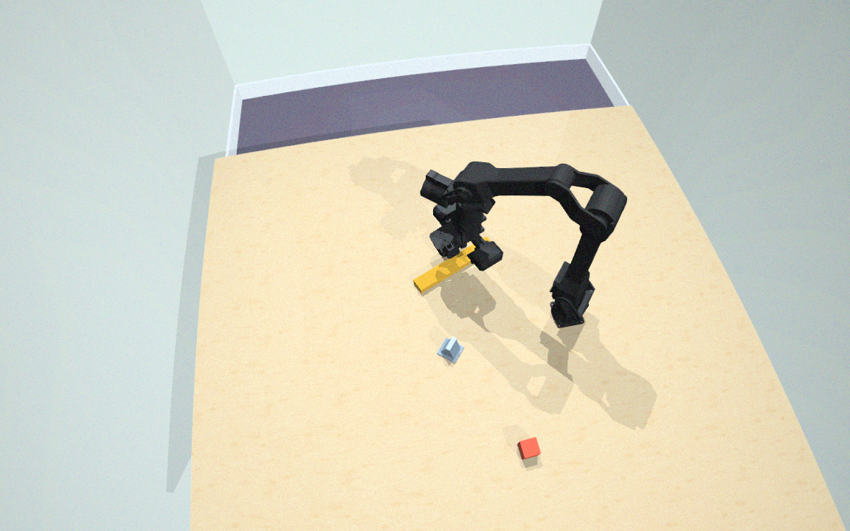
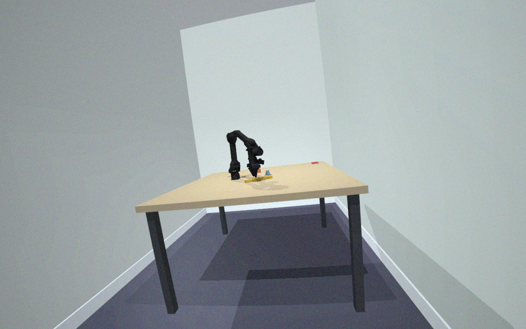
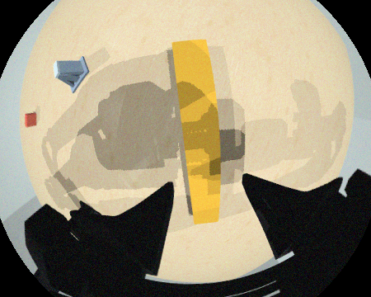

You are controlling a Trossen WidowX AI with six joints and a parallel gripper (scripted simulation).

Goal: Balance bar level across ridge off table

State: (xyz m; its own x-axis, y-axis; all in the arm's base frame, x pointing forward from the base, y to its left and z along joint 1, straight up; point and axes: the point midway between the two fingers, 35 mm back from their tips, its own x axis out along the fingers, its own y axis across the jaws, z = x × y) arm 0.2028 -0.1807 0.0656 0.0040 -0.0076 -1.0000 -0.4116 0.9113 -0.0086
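Right now the yellow bar is 30 mm ahead of my gripper tip, 10 mm to the left of it and 20 mm below it. Round my gripper tip: red cube: 40 mm behind, 460 mm to the left, 10 mm below.
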